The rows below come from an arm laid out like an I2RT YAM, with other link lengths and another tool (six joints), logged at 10 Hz.
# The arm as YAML. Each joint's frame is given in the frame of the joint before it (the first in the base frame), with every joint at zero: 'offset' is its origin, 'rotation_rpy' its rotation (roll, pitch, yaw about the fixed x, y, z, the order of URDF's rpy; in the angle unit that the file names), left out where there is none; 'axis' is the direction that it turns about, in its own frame. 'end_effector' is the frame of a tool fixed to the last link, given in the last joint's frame.
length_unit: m
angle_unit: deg
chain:
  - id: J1
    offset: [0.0, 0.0, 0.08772]
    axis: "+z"
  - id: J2
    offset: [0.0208, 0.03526, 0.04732]
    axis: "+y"
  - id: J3
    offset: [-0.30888, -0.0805, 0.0]
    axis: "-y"
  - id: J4
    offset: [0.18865, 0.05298, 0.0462]
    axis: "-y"
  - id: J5
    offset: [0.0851, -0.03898, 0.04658]
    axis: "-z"
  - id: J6
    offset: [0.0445, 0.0, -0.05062]
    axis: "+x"
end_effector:
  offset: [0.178, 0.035, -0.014]
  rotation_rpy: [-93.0, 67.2, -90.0]
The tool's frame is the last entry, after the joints.
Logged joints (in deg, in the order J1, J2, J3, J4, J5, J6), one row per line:
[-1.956 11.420 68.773 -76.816 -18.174 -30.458]
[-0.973 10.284 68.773 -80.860 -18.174 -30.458]
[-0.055 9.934 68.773 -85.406 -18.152 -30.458]
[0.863 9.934 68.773 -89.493 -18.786 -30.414]
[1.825 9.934 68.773 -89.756 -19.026 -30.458]
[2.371 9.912 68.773 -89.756 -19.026 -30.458]
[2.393 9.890 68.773 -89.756 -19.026 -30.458]
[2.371 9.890 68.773 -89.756 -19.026 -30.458]
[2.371 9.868 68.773 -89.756 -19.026 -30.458]
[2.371 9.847 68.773 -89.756 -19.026 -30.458]
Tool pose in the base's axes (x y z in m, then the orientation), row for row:
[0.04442 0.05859 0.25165 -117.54 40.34 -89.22]
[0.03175 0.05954 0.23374 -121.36 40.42 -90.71]
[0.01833 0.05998 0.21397 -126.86 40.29 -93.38]
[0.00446 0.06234 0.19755 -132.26 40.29 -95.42]
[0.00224 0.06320 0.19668 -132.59 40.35 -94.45]
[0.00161 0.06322 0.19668 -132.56 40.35 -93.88]
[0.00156 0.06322 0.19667 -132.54 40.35 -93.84]
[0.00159 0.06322 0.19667 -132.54 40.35 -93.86]
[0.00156 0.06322 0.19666 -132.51 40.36 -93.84]
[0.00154 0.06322 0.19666 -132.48 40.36 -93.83]
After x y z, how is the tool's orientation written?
As angles about the fixed x, y, z axes (roll, pitch, yaw), in degrees.
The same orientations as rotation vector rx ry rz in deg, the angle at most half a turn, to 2 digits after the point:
[-60.38 93.57 -17.86]
[-61.99 95.59 -15.72]
[-63.94 98.78 -12.99]
[-66.09 101.50 -9.63]
[-67.12 100.99 -8.71]
[-67.59 100.63 -8.40]
[-67.61 100.60 -8.39]
[-67.60 100.61 -8.40]
[-67.58 100.59 -8.41]
[-67.57 100.58 -8.43]

